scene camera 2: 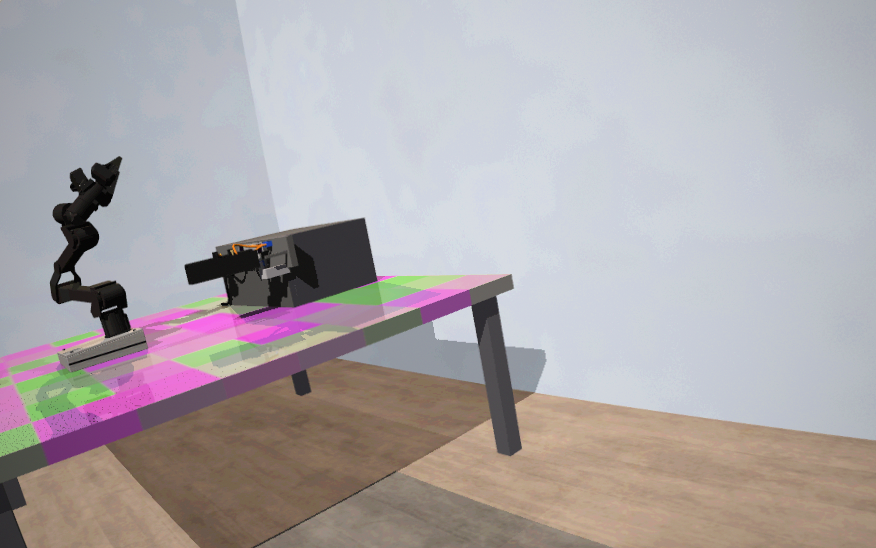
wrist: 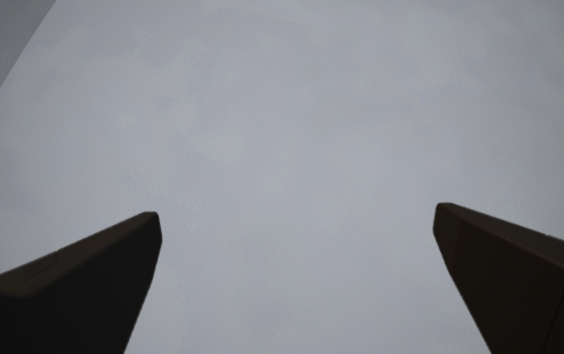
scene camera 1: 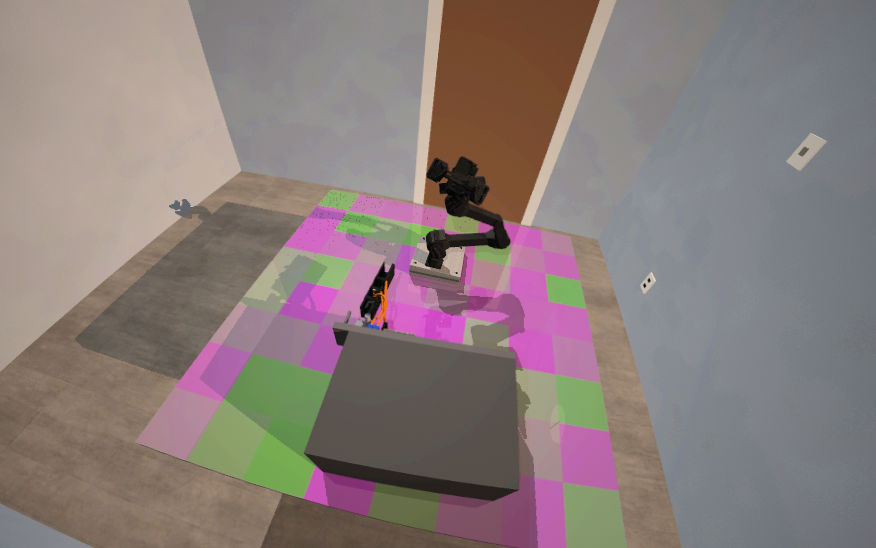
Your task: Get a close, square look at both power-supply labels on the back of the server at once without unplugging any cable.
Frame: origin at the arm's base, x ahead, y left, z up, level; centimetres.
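Seen in the pictures: gripper, fingertip midpoint: (scene camera 2: 119, 164) (wrist: 298, 222) (scene camera 1: 462, 177); arm's base at its link origin: (scene camera 2: 118, 333) (scene camera 1: 434, 262).
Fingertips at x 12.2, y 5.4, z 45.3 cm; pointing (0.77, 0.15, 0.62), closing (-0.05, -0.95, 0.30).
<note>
Offsets run from my fingertips to a thing's top centre. "pt": to the spot under its first point. Level surfaces: height alone.
The server is a dark grey box (scene camera 1: 419, 413) (scene camera 2: 335, 261) on the patterned table. Its cabled back faces the arm. Orange cables @[pt dx +25.3, dy -13.6, dz -29.1 cm] (scene camera 1: 385, 303) (scene camera 2: 242, 246) with blue plugs @[pt dx +32.8, dy -14.3, dz -30.1 cm] (scene camera 1: 373, 326) (scene camera 2: 267, 244) run at the back. The power-supply labels cannot be made out in either scene view, and the server does not show in the wrist view. My gripper (scene camera 1: 458, 179) (scene camera 2: 116, 169) (wrist: 298, 222) is open and empty. It is raised high above the arm's base, apart from the server, and tilted upward. The wrist view shows pale wall between the fingers.
A long black part @[pt dx +20.9, dy -17.5, dz -29.7 cm] (scene camera 1: 377, 290) (scene camera 2: 216, 266) sticks out from the server's back towards the arm's side, with the orange cables beside it. The arm's pale base (scene camera 1: 419, 272) (scene camera 2: 103, 352) stands on the table @[dz -50.0 cm] (scene camera 1: 581, 400) (scene camera 2: 394, 289). A brown door (scene camera 1: 510, 84) is behind the arm.
</note>
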